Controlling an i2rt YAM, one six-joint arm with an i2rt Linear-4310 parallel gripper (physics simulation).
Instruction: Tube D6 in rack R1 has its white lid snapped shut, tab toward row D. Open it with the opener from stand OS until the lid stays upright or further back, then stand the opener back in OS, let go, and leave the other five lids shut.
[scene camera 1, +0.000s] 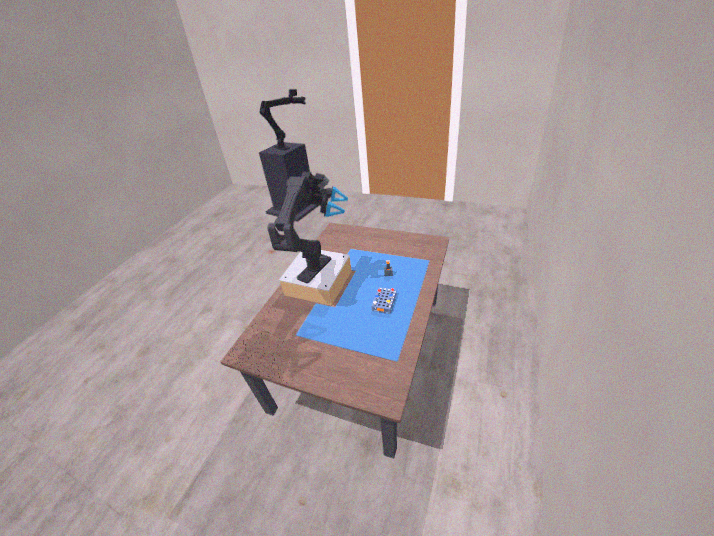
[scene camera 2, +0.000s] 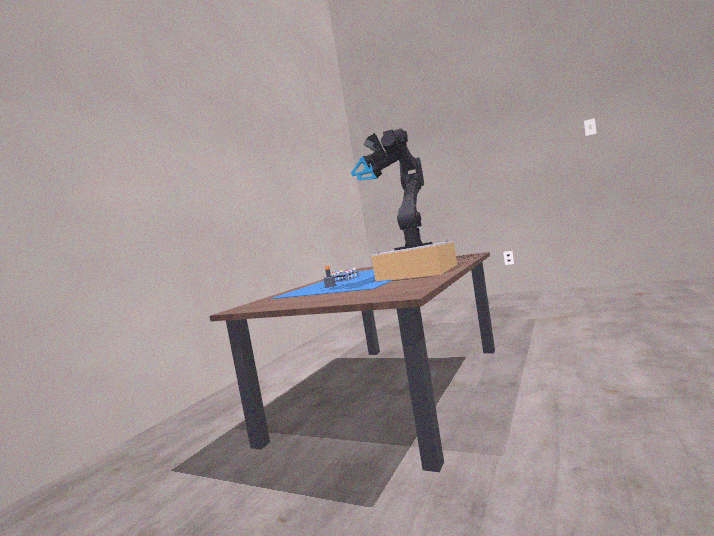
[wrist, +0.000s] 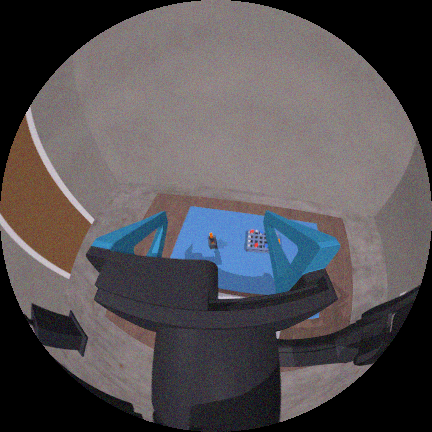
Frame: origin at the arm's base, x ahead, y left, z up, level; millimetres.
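Seen in the pictures: gripper, fingertip midpoint: (scene camera 1: 346, 205) (scene camera 2: 354, 176) (wrist: 215, 215); arm's base, origin of the base link: (scene camera 1: 314, 268) (scene camera 2: 414, 247).
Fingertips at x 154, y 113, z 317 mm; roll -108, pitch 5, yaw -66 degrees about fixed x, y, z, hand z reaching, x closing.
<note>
Offsets run from my fingertips to a thing's top centre. Level surfaces: height alone.
My gripper (scene camera 1: 346, 203) (scene camera 2: 354, 174) (wrist: 215, 215) is open and empty, with its blue fingers wide apart, high above the table. The opener @[dx +131, dy +108, dz -334 mm] (scene camera 1: 388, 263) (scene camera 2: 327, 268) (wrist: 211, 235) has an orange top and stands upright in the small dark stand OS @[dx +131, dy +108, dz -379 mm] (scene camera 1: 388, 272) (scene camera 2: 329, 282) (wrist: 213, 244) on the blue mat. Rack R1 @[dx +205, dy -82, dz -377 mm] (scene camera 1: 381, 312) (scene camera 2: 346, 275) (wrist: 247, 242) is a grey grid holding tubes with red, white, yellow and blue lids. In the wrist view my right finger covers part of the rack. Tube D6 and its lid are too small to tell apart.
The blue mat @[dz -419 mm] (scene camera 1: 351, 337) (scene camera 2: 299, 292) (wrist: 192, 220) lies on the brown wooden table @[dz -422 mm] (scene camera 1: 346, 380) (scene camera 2: 346, 304) (wrist: 162, 202). My arm's base stands on a wooden box (scene camera 1: 308, 291) (scene camera 2: 412, 264) with a white top. A dark pedestal (scene camera 1: 284, 178) with another black arm stands beyond the table.
</note>
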